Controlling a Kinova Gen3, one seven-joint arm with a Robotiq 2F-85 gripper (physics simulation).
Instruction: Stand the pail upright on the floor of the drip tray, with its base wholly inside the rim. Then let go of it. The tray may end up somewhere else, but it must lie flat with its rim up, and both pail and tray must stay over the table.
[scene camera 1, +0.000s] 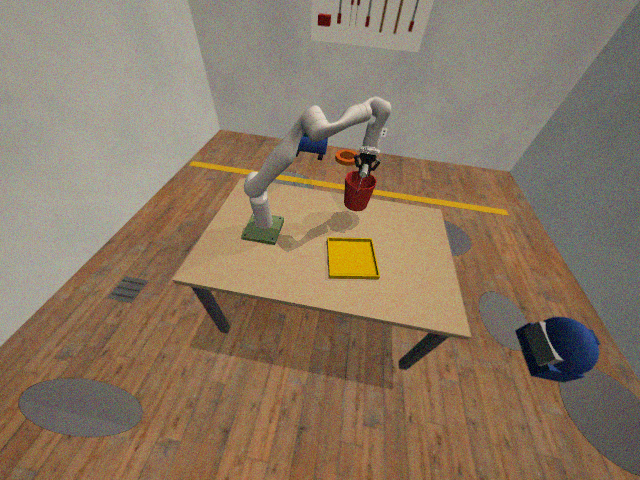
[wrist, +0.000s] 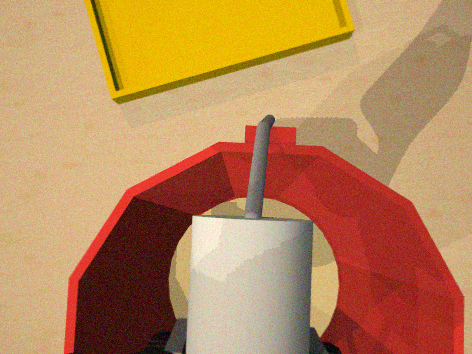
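Where they show: gripper, fingertip midpoint: (scene camera 1: 363, 175) (wrist: 243, 350); arm's base, origin of the base link: (scene camera 1: 264, 223).
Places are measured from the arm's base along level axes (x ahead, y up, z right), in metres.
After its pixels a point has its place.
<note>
The red pail (scene camera 1: 356, 198) @(x 0.503, y 0.181, z -0.042 m) (wrist: 390, 240) @(x 0.450, y 0.219, z -0.094 m) hangs upright, or nearly so, above the back part of the table. Its shadow lies apart from it on the table top. My gripper (scene camera 1: 364, 167) @(x 0.529, y 0.283, z -0.107 m) (wrist: 247, 337) @(x 0.529, y 0.283, z -0.107 m) is over the pail's mouth, shut on the pale round grip (wrist: 250, 280) @(x 0.519, y 0.334, z -0.076 m) of the pail's handle. The grey handle wire (wrist: 257, 170) @(x 0.509, y 0.306, z -0.049 m) runs to a lug on the rim. The yellow drip tray (scene camera 1: 353, 258) @(x 0.500, y -0.027, z 0.206 m) (wrist: 220, 40) @(x 0.493, y -0.027, z 0.113 m) lies flat on the table, rim up, nearer the front than the pail. The pail's underside is hidden in the wrist view.
The wooden table (scene camera 1: 413, 289) @(x 0.785, y -0.031, z 0.379 m) (wrist: 45, 150) @(x 0.699, y -0.031, z 0.047 m) carries the arm's green base plate (scene camera 1: 263, 230) @(x 0.000, y -0.003, z 0.054 m) at its left. Beyond the table's back edge, an orange ring (scene camera 1: 345, 162) and a blue object (scene camera 1: 314, 145) are on the room floor. Another blue object (scene camera 1: 573, 346) is at the right.
</note>
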